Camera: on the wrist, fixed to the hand. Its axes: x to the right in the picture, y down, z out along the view.
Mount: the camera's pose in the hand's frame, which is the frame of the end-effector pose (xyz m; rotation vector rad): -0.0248 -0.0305 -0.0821 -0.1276 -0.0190 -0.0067
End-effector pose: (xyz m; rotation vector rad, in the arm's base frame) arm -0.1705 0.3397 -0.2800 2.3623 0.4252 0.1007
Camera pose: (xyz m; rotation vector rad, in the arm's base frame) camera -0.2179 0.4057 -0.2390 2.2346 0.4055 0.0993
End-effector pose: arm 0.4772 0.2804 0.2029 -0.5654 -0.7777 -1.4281
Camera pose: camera 0.4586 0.2319 0.1282 -0.6756 -0.7074 -1.4877
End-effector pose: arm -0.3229 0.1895 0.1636 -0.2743 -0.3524 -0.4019
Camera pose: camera -0.3344 0.1439 0.0857 -0.4018 -0.3469 -0.4293
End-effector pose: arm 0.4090 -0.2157 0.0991 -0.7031 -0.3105 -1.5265
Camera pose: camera 0.3585 -0.2414 0.0279 -0.8180 -0.2313 -1.5567
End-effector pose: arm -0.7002 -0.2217 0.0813 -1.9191 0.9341 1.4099
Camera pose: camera -0.6348 -0.2630 0.1292 -1.9955 0.8462 1.5138
